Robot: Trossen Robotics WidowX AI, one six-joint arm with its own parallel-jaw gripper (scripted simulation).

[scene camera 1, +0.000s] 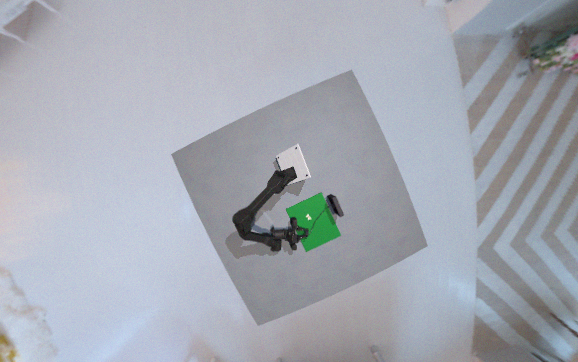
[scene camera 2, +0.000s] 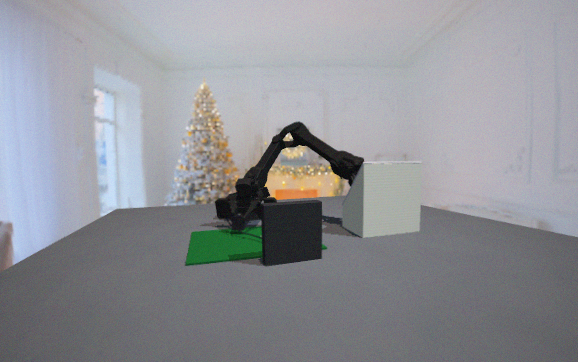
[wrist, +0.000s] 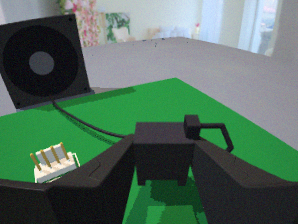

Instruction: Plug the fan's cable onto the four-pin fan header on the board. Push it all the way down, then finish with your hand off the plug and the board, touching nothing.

same spot on board: (wrist: 117,111) = (scene camera 1: 323,222)
